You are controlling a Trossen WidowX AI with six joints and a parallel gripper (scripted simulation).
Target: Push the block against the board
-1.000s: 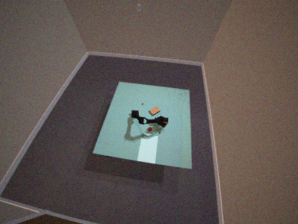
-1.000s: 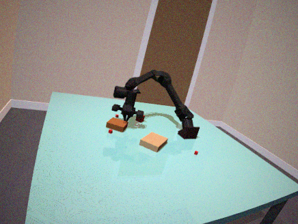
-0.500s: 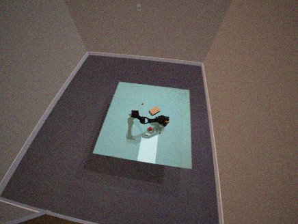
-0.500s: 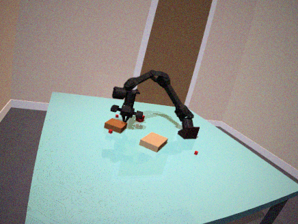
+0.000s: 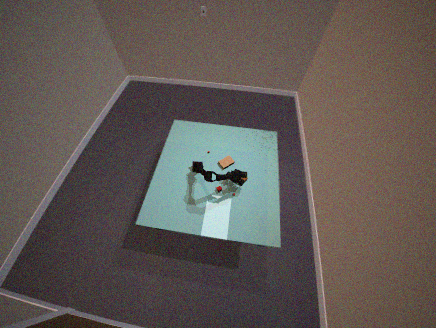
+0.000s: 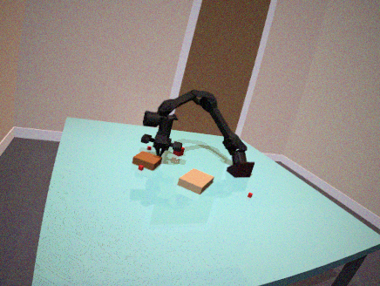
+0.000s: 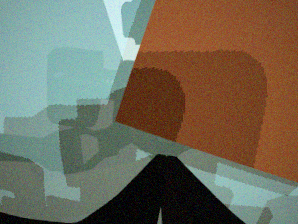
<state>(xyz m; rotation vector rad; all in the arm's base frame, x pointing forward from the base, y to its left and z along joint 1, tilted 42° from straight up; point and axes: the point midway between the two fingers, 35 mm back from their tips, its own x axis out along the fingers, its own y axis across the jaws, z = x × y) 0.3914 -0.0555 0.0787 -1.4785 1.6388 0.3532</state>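
Right now the board is 21 cm to the left of my gripper tip, 11 cm behind it and 1 cm above it. From my gripper tip the other things lie so: square block: 6 cm ahead, 5 cm to the left, 1 cm above; then red cube: 13 cm behind, 10 cm to the right, 2 cm above.
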